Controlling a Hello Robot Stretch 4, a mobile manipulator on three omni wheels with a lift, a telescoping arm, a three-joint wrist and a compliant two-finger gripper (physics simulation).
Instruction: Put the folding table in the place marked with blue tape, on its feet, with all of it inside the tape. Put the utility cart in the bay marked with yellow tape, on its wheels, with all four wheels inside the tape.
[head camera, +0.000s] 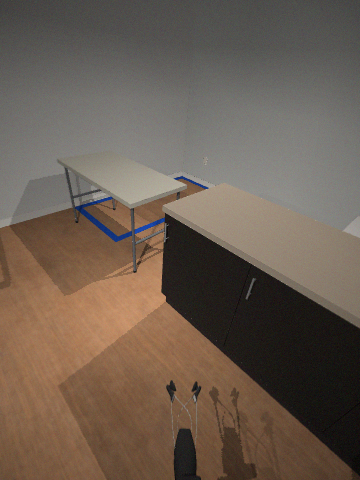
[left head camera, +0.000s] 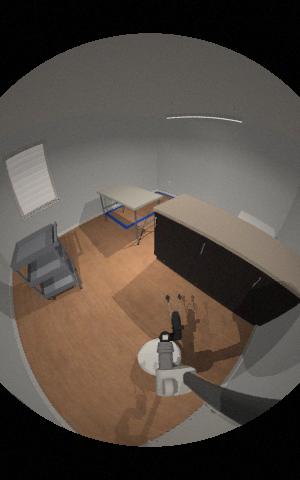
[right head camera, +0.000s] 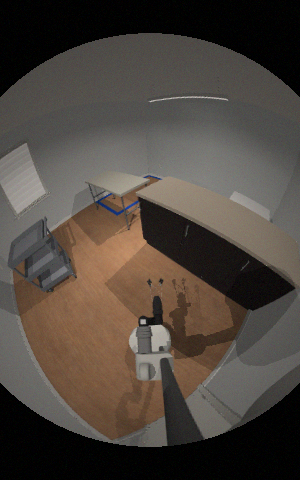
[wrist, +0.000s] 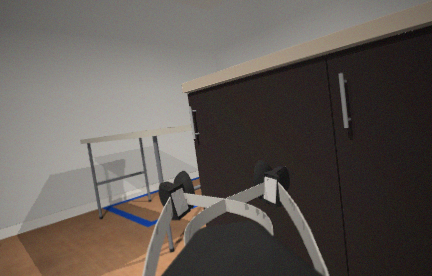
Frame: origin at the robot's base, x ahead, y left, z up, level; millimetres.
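Seen in the pictures: gripper, fingertip midpoint: (head camera: 183, 381) (left head camera: 172, 293) (right head camera: 154, 278) (wrist: 223, 180).
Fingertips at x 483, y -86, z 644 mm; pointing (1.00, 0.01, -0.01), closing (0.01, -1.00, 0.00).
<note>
A point is followed by its place in that frame.
The folding table (head camera: 120, 175) @(x 2181, y 471, z 709 mm) (left head camera: 129, 196) @(x 2050, y 402, z 710 mm) (right head camera: 118, 182) @(x 2066, y 368, z 710 mm) (wrist: 135, 135) @(x 1768, y 420, z 688 mm) stands upright on its legs near the far corner. It is partly over the blue tape (head camera: 100, 226) @(x 2436, y 803, z -27 mm) (left head camera: 116, 221) @(x 2434, y 819, z -31 mm) (right head camera: 108, 208) @(x 2439, y 799, z -30 mm) (wrist: 127, 216) @(x 2465, y 838, z -27 mm); two near feet stand on the floor outside the tape. The grey utility cart (left head camera: 36, 245) @(x 860, y 1378, z 766 mm) (right head camera: 27, 242) @(x 852, y 1421, z 766 mm) stands upright at the left in both side head views. My gripper (head camera: 184, 388) (left head camera: 174, 298) @(x 483, y -86, z 644 mm) (right head camera: 155, 282) @(x 483, y -86, z 644 mm) (wrist: 223, 180) @(x 483, y -86, z 644 mm) is open and empty, over the floor beside the cabinet, apart from table and cart. Yellow tape does not show.
A long dark cabinet (head camera: 210, 280) @(x 1057, y -254, z 569 mm) (left head camera: 185, 255) @(x 1000, y -311, z 470 mm) (right head camera: 170, 240) @(x 1011, y -300, z 426 mm) (wrist: 265, 125) @(x 1074, y -238, z 670 mm) with a beige top stands at the right and hides part of the blue tape. A window (left head camera: 32, 180) @(x 1927, y 2204, z 1358 mm) (right head camera: 22, 180) @(x 1937, y 2193, z 1327 mm) is in the left wall. A white object (left head camera: 257, 223) @(x 1769, y -2108, z 423 mm) (right head camera: 251, 205) @(x 1722, y -2072, z 422 mm) shows behind the cabinet.
</note>
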